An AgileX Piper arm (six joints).
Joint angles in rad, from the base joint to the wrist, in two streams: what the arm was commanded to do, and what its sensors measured. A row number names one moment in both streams.
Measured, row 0:
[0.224, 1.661, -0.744, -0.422, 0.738, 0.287]
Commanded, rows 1 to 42:
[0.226, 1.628, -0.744, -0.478, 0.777, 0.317]
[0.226, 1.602, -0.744, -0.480, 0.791, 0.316]
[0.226, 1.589, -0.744, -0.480, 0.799, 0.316]
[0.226, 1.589, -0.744, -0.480, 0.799, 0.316]
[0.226, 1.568, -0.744, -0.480, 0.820, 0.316]
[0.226, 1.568, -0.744, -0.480, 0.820, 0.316]
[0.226, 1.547, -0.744, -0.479, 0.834, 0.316]
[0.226, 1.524, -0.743, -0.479, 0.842, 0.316]
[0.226, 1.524, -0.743, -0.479, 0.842, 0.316]
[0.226, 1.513, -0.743, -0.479, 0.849, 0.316]
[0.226, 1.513, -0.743, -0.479, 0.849, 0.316]
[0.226, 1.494, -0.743, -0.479, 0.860, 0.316]
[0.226, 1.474, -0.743, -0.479, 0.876, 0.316]
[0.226, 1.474, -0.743, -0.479, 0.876, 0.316]
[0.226, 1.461, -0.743, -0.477, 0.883, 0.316]
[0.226, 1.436, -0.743, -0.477, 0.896, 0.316]
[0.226, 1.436, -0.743, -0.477, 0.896, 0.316]
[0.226, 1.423, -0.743, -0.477, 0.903, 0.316]
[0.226, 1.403, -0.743, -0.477, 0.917, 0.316]
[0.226, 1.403, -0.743, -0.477, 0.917, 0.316]
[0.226, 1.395, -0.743, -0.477, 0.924, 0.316]
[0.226, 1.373, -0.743, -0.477, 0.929, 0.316]
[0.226, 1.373, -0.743, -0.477, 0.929, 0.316]
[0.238, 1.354, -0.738, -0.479, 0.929, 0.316]
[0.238, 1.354, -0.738, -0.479, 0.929, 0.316]
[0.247, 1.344, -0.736, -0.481, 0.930, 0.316]
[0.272, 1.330, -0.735, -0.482, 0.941, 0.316]
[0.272, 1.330, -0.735, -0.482, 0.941, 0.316]
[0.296, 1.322, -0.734, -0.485, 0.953, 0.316]
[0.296, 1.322, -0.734, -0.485, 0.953, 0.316]
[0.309, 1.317, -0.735, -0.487, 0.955, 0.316]
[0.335, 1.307, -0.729, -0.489, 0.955, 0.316]
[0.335, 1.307, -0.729, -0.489, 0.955, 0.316]
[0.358, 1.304, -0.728, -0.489, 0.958, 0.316]
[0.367, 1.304, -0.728, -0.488, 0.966, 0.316]
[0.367, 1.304, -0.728, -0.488, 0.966, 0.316]
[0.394, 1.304, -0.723, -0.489, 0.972, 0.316]
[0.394, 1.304, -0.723, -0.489, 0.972, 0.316]
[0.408, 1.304, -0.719, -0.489, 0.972, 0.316]
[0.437, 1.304, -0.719, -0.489, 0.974, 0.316]
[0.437, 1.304, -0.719, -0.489, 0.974, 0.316]
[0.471, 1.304, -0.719, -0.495, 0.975, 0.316]
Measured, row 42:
[0.435, 1.315, -0.721, -0.439, 0.960, 0.313]
